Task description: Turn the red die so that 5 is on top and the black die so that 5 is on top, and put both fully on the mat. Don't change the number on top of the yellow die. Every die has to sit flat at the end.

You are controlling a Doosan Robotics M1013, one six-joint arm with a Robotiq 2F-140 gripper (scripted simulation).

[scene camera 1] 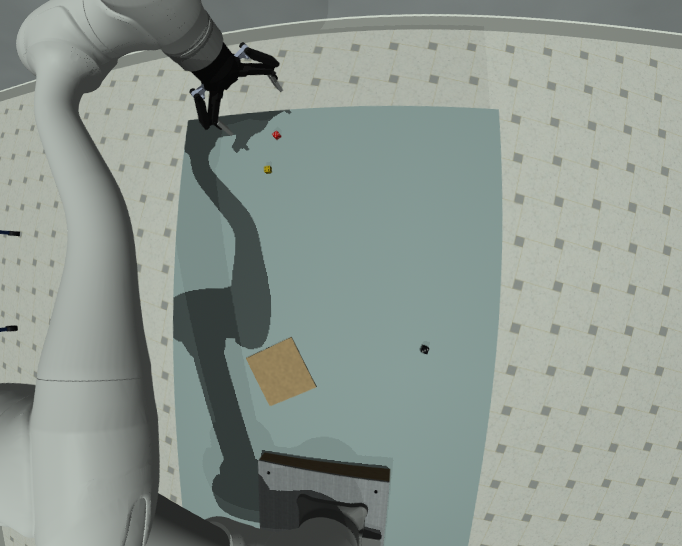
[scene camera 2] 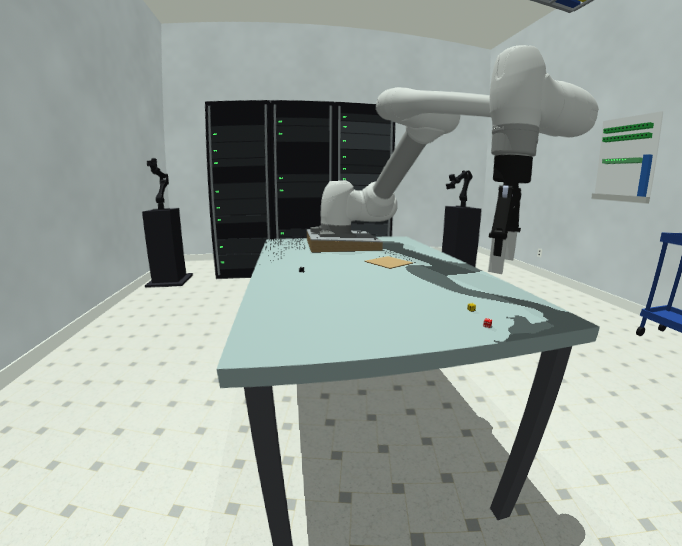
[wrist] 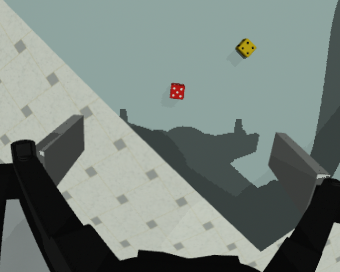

Scene:
My gripper shows in scene camera 1, in scene camera 2 (pixel 501 265) and in the wrist view. The same spot on my gripper: (wrist: pixel 57 230) is (scene camera 1: pixel 249 71).

